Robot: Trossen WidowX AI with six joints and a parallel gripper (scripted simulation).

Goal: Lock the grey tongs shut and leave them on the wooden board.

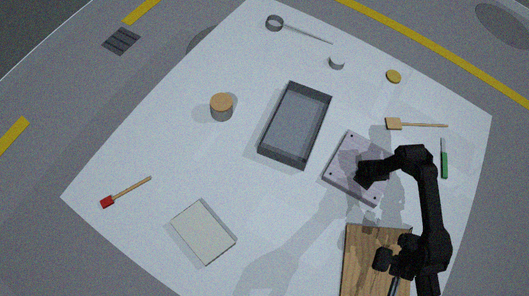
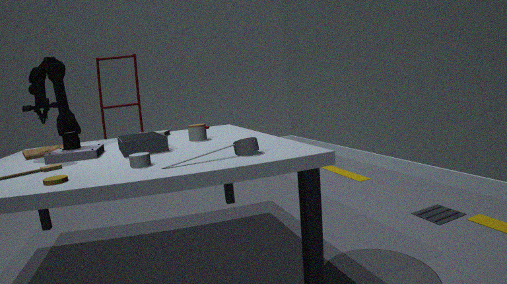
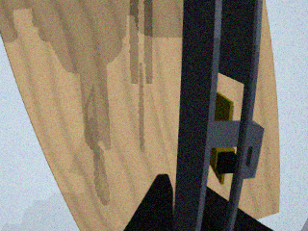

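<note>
Right now the yellow slider is 1 cm ahead of my gripper tip, 3 cm to the right of it and 4 cm above it. Also, from my gripper tip: pale slab: 52 cm ahead, 26 cm to the left, 13 cm below; green-handled tool: 5 cm ahead, 57 cm to the right, 14 cm below; wooden board: 14 cm below.
</note>
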